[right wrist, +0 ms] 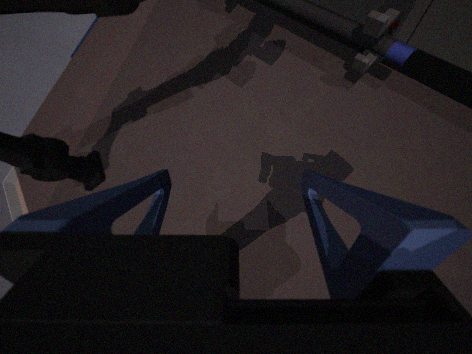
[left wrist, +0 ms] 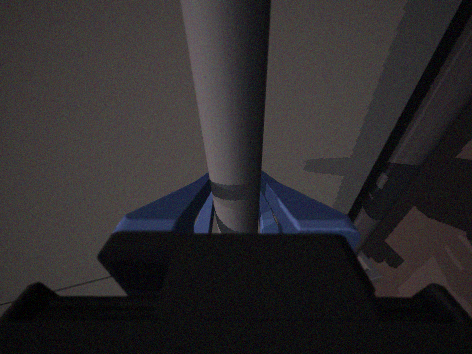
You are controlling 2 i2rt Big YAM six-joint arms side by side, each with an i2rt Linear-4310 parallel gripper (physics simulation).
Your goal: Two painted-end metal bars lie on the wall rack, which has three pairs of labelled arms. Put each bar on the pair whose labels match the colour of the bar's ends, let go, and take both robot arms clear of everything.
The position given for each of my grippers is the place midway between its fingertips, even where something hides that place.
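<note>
I can see my left gripper (left wrist: 236, 176), and my right gripper (right wrist: 235, 176) as well, and there's a wall (left wrist: 106, 119).
</note>
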